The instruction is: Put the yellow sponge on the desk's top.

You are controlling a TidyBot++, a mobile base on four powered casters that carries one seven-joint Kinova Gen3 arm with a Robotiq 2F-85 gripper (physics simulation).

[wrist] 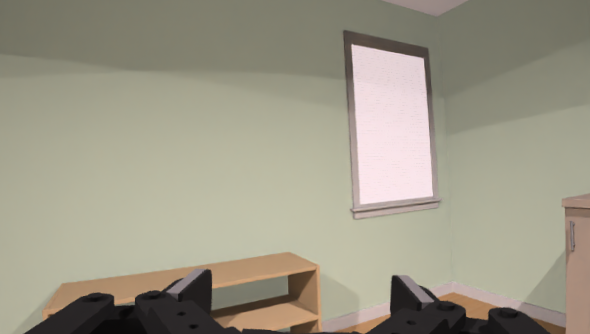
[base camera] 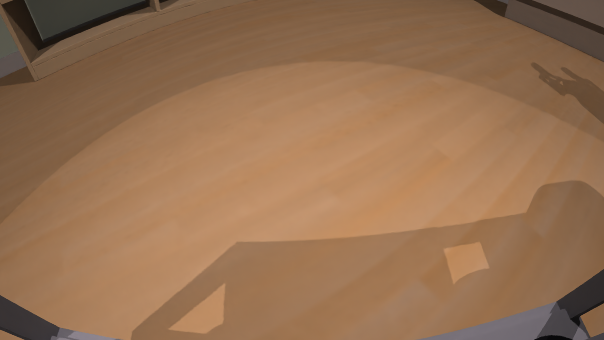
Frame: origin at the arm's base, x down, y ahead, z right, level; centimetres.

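Where they show: gripper, between the fingertips: (wrist: 300, 293).
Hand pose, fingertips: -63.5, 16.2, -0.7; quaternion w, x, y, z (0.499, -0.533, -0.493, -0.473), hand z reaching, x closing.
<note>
After its pixels a point has its place, as x, y, z.
My gripper (wrist: 300, 293) @[-63.5, 16.2, -0.7] is open and empty in the wrist view, its two black fingers wide apart at the bottom, facing a green wall and the top of a wooden shelf unit. The yellow sponge does not show in the base camera view or the wrist view. I cannot make out a desk in either view.
A low wooden shelf unit (base camera: 95, 47) @[36.9, 120.6, -82.9] (wrist: 304, 269) @[-20.6, 164.3, -12.5] stands along the wall, left of a window (wrist: 392, 125) @[-103.1, 252.4, 53.1]. A pale cabinet (wrist: 579, 270) @[-17.4, 152.6, 118.5] stands at the right edge of the wrist view. Shadows of the robot and arm lie on the wooden floor (base camera: 280, 165) @[39.7, 46.3, -3.0].
</note>
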